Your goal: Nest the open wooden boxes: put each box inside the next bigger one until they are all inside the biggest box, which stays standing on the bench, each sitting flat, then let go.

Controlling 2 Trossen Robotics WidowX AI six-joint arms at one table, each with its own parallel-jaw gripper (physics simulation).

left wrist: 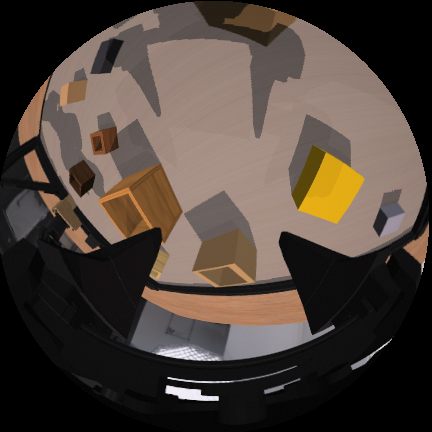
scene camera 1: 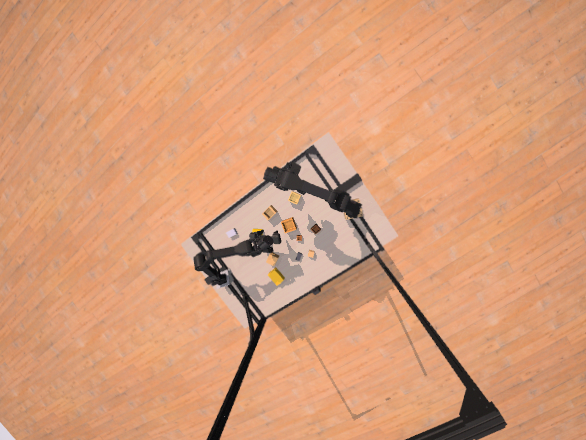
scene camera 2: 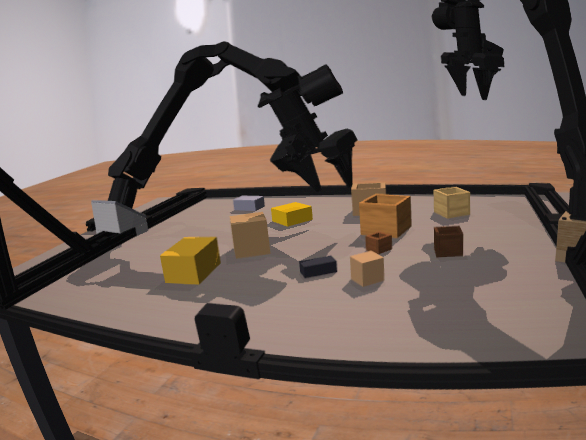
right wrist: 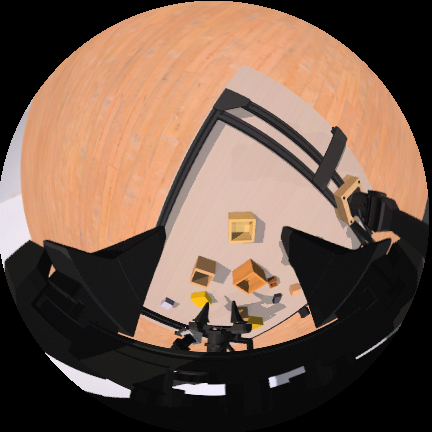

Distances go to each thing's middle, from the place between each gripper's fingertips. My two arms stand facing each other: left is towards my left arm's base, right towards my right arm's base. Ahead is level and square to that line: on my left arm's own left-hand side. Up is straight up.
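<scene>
The pale box (scene camera 2: 452, 202) has my right hand 21 cm above it, 9 cm past it and 6 cm to the right of it, and going by their middles it is the nearest to my right hand of the things named here. Counted from that same right hand, the dark brown box (scene camera 2: 448, 241) is 22 cm below, 32 cm behind and 4 cm to the left, while the orange-brown box (scene camera 2: 391, 214) sits 21 cm below, 22 cm behind and 17 cm to the left, and the black block (left wrist: 104, 59) is 23 cm below, 42 cm behind and 22 cm to the left.
For my left hand, I find the orange-brown box 40 mm below it, 30 mm behind it and 110 mm to the right of it. The pale box is 50 mm below my left hand, 100 mm ahead of it and 220 mm to the right of it; the dark brown box, also counted from my left hand, is 50 mm below, 130 mm behind and 240 mm to the right. That leaves the black block, 60 mm below my left hand, 240 mm behind it and 60 mm to the right of it, and by its middle this block is nearer to my left hand than to my right hand.
</scene>
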